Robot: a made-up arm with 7 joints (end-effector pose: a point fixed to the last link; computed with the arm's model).
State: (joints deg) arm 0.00 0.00 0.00 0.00 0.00 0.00 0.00
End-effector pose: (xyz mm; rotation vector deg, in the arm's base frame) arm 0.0 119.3 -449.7 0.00 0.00 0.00
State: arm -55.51 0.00 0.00 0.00 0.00 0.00 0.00
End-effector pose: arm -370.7 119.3 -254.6 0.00 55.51 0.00
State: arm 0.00 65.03 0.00 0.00 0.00 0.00 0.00
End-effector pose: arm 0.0 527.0 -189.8 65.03 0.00 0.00
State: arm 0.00 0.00 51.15 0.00 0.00 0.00 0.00
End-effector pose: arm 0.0 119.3 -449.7 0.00 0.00 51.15
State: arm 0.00 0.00 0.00 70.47 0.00 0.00 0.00
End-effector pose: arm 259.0 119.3 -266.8 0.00 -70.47 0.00
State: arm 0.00 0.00 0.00 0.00 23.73 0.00 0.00
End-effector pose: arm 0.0 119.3 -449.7 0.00 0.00 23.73
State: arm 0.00 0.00 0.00 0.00 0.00 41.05 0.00
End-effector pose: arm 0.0 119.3 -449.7 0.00 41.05 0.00
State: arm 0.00 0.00 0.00 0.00 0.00 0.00 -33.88
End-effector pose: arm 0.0 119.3 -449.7 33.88 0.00 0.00
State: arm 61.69 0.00 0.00 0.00 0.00 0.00 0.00
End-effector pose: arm 395.9 119.3 -213.3 0.00 -61.69 0.00
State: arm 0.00 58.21 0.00 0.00 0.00 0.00 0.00
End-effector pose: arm 0.0 501.5 -236.9 58.21 0.00 0.00
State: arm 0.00 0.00 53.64 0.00 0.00 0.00 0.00
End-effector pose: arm 0.0 119.3 -449.7 0.00 0.00 53.64
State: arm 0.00 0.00 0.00 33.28 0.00 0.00 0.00
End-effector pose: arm 150.8 119.3 -404.6 0.00 -33.28 0.00
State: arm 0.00 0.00 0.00 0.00 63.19 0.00 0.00
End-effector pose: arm 0.0 119.3 -449.7 0.00 0.00 63.19
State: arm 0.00 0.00 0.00 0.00 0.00 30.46 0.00
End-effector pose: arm 0.0 119.3 -449.7 0.00 30.46 0.00
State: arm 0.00 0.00 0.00 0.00 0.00 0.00 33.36
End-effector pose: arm 0.0 119.3 -449.7 -33.36 0.00 0.00
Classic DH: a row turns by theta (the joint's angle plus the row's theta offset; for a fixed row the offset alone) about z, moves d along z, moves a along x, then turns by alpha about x. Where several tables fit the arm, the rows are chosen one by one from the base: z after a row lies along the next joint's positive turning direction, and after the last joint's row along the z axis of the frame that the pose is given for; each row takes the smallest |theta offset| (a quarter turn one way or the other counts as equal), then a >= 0, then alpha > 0; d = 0 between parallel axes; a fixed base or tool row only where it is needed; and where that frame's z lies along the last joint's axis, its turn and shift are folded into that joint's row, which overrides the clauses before.
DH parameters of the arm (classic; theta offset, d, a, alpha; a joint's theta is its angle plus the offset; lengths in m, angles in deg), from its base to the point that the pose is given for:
base (fixed): 0 0 0 90
joint 1: 90 -0.1193 0 90
joint 2: 90 0 0 90
joint 3: 90 -0.1749 0 90
joint 4: 0 0 0 -90
joint 5: 0 -0.2748 0 -90
joint 6: -90 0 0 90
joint 7: 90 0 0 90
tool (fixed): -90 0 0 0

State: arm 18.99 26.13 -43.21 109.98 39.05 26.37 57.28
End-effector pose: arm 227.0 -3.8 -81.2 -85.07 -47.45 -73.57
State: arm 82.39 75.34 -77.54 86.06 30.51 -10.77 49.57
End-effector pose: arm 313.1 239.0 17.8 3.34 -66.34 -90.49
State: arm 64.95 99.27 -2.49 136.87 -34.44 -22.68 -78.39
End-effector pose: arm 90.5 95.3 164.9 -41.64 82.36 24.42
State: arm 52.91 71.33 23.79 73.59 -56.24 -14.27 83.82
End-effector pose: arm 129.6 392.6 204.4 64.67 -25.25 -51.87
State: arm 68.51 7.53 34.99 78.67 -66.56 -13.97 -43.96
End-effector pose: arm 273.2 302.5 129.7 114.00 -121.12 55.87
